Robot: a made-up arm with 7 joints.
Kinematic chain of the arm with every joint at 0, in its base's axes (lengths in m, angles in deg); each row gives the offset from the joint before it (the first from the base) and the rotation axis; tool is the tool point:
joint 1: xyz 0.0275 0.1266 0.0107 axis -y
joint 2: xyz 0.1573 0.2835 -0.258 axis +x
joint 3: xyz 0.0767 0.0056 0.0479 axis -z
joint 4: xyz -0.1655 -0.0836 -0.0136 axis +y
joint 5: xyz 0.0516 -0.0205 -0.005 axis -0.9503 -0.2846 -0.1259
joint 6: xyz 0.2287 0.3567 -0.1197 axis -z
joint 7: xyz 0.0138 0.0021 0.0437 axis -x
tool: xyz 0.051 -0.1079 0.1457
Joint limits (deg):
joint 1: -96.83..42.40
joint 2: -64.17..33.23
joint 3: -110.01..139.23
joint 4: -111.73..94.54
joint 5: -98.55..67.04
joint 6: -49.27..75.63
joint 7: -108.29..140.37
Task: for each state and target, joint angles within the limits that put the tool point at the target. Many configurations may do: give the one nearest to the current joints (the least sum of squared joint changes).
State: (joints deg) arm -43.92 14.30 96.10 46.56 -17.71 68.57 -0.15
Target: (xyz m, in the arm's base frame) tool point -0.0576 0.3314 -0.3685
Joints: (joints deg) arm -66.32 6.68 99.51 37.44 -34.82 65.59 -13.22
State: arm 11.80 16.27 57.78 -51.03 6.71 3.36 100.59
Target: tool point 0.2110 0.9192 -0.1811
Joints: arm -23.95 -17.44 14.81 -62.54 -6.99 -24.08 95.78
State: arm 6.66 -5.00 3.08 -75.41 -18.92 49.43 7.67
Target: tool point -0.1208 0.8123 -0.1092
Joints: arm -5.63 -30.65 17.75 -103.42 -29.13 39.82 35.14
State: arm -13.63 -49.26 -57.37 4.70 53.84 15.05 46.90
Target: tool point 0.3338 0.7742 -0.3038
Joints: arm 7.42 -27.80 -45.24 -27.39 50.76 18.18 58.99
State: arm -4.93 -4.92 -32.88 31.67 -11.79 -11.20 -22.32
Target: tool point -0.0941 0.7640 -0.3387
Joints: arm -48.48 29.77 -53.98 39.93 -10.30 -49.27 -30.26
